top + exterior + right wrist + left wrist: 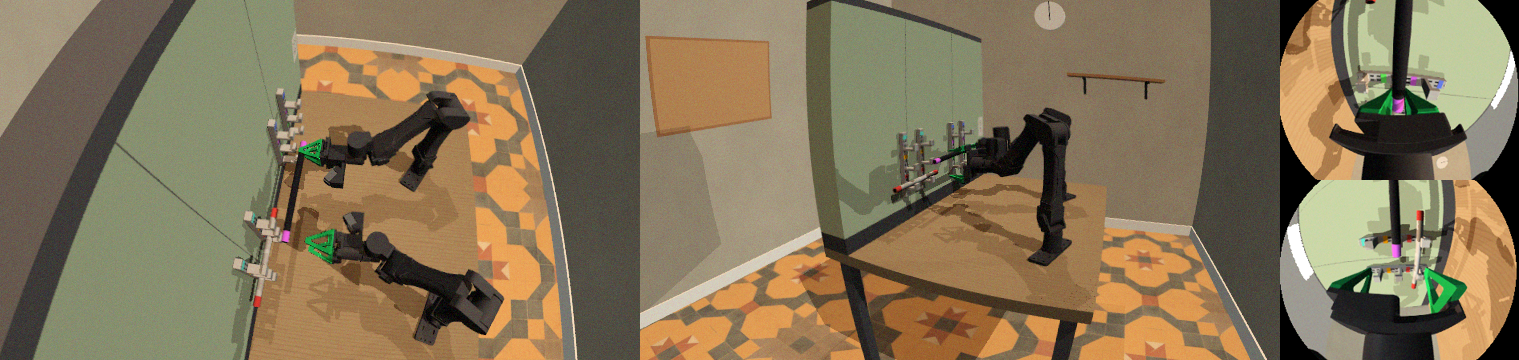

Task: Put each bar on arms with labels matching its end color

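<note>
Now: the bar 13 cm to the left of my right hand and 2 cm ahead of it. From my right hand the other things lie so: green wall panel: 19 cm above, 17 cm ahead, 12 cm to the left.
</note>
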